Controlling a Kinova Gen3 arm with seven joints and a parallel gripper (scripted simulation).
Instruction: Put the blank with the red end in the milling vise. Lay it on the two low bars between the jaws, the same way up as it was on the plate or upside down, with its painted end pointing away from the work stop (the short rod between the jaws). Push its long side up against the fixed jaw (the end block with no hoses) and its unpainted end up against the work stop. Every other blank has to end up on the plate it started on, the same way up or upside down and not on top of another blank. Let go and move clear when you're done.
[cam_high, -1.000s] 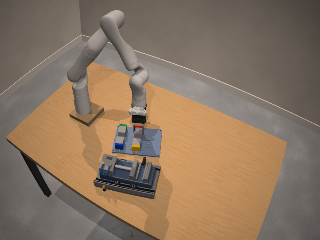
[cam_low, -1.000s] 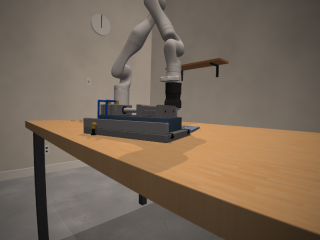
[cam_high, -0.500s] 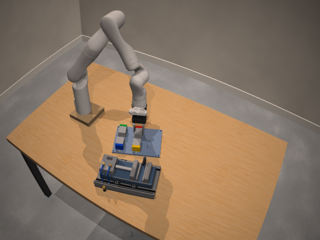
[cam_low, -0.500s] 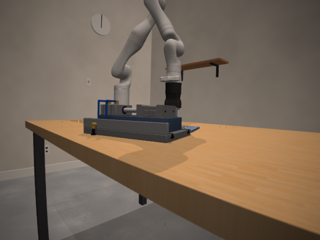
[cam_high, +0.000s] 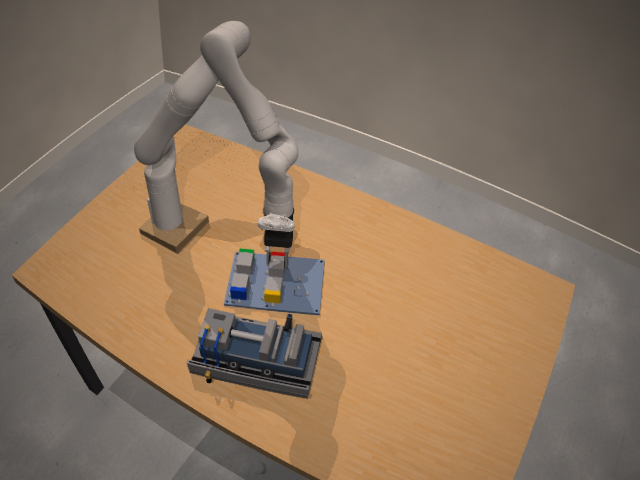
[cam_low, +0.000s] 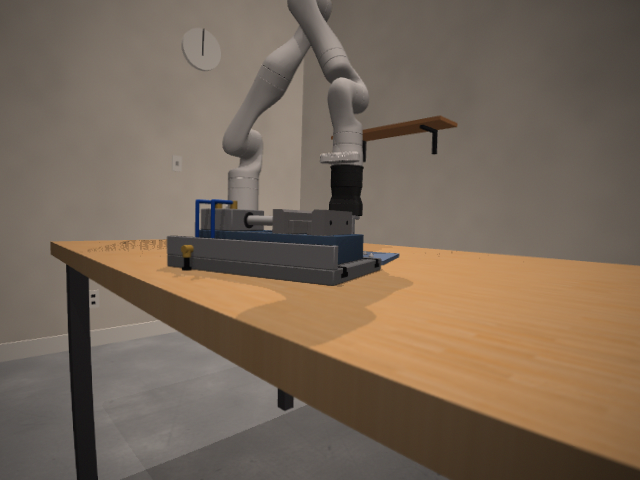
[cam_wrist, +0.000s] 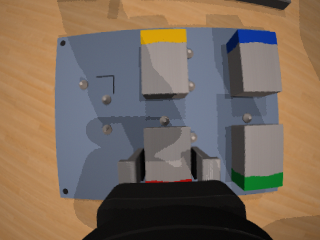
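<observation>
The green-ended blank is 90 mm behind my hand, 20 mm to the right of it and 20 mm below it. Also, from my hand: yellow-ended blank: 20 mm ahead, 90 mm to the right, 20 mm below; then blue-ended blank: 60 mm behind, 110 mm to the right, 20 mm below; then red-ended blank: 20 mm below.
</observation>
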